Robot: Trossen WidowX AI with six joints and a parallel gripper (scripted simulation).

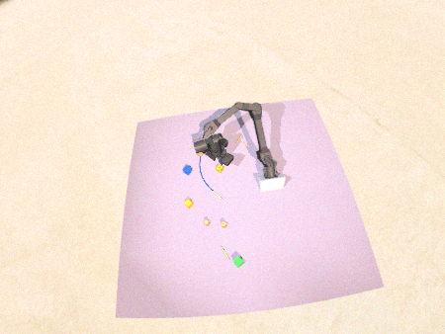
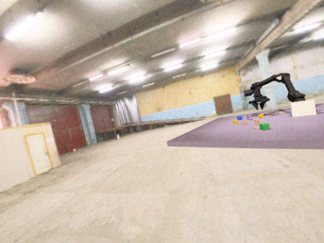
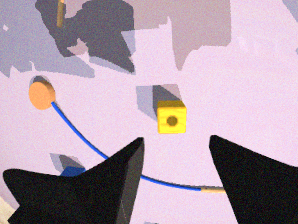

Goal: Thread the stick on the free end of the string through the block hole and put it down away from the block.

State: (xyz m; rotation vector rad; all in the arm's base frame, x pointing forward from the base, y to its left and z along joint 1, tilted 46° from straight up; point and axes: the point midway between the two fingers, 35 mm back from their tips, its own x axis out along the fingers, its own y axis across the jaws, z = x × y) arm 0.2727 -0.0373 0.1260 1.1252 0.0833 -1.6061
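Now: the yellow cube 6 cm below my gripper tip. From my gripper tip the other things lie so: thin wooden stick 15 cm to the left, 7 cm below, 3 cm ahead; blue cube 19 cm ahead, 6 cm below; round wooden button 13 cm to the right, 12 cm ahead, 7 cm below.
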